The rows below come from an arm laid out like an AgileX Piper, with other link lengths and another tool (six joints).
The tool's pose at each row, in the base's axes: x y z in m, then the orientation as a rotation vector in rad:
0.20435 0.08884 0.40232 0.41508 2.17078 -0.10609
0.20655 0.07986 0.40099 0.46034 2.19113 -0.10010
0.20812 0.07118 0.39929 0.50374 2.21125 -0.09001
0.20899 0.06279 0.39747 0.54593 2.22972 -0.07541
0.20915 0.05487 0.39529 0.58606 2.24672 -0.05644
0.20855 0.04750 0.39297 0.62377 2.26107 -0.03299
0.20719 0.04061 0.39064 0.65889 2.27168 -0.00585
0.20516 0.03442 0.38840 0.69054 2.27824 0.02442
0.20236 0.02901 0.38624 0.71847 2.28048 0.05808
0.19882 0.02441 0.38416 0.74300 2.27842 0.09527
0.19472 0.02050 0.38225 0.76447 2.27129 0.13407
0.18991 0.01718 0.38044 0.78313 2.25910 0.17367
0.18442 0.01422 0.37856 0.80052 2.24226 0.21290
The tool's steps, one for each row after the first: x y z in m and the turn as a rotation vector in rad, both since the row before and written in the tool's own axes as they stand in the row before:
-0.00243 -0.00781 0.00451 0.01480 0.02762 0.03044
-0.00206 -0.00765 0.00424 0.01116 0.02805 0.03022
-0.00183 -0.00755 0.00376 0.00738 0.02730 0.03083
-0.00133 -0.00737 0.00339 0.00347 0.02662 0.03073
-0.00089 -0.00717 0.00281 -0.00079 0.02482 0.03064
-0.00052 -0.00705 0.00217 -0.00471 0.02191 0.03043
-0.00014 -0.00673 0.00147 -0.00863 0.01851 0.02954
0.00041 -0.00641 0.00069 -0.01292 0.01496 0.02865
0.00100 -0.00608 -0.00007 -0.01725 0.01164 0.02806
0.00142 -0.00576 -0.00076 -0.02042 0.00732 0.02735
0.00194 -0.00561 -0.00149 -0.02306 0.00294 0.02663
0.00242 -0.00569 -0.00206 -0.02439 -0.00106 0.02662

